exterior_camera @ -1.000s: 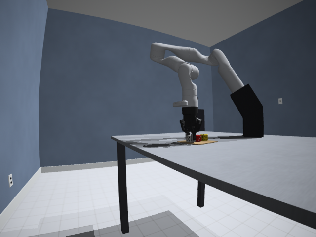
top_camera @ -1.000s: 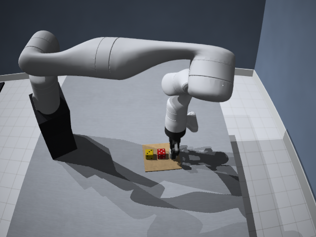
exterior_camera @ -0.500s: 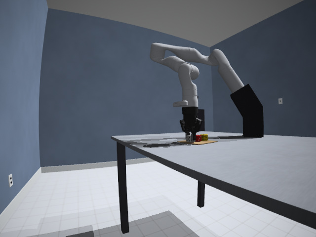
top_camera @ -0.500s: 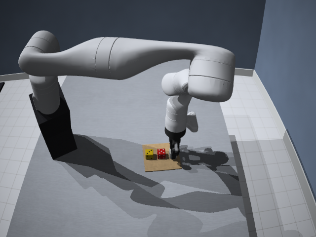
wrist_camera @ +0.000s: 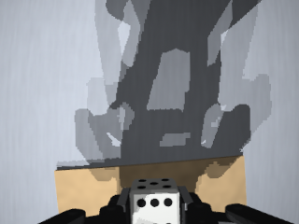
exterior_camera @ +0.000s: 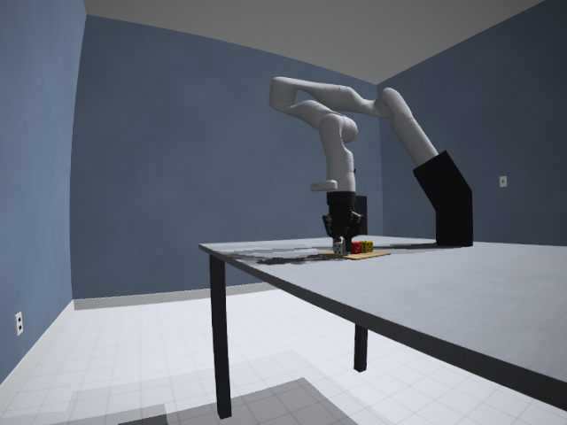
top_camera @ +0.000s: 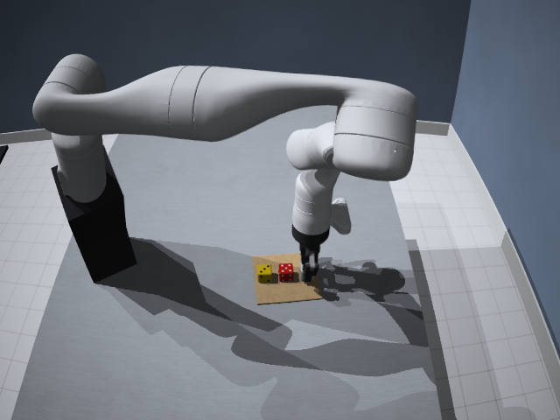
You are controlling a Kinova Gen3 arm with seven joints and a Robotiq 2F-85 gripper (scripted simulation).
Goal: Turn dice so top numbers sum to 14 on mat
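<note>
Now: hand 10 mm above the white die. Also, from my hand: tan mat: 40 mm behind, 20 mm below, 10 mm to the left; then red die: 50 mm behind, 10 mm to the left, 10 mm below; then yellow die: 90 mm behind, 10 mm to the left, 10 mm below.
</note>
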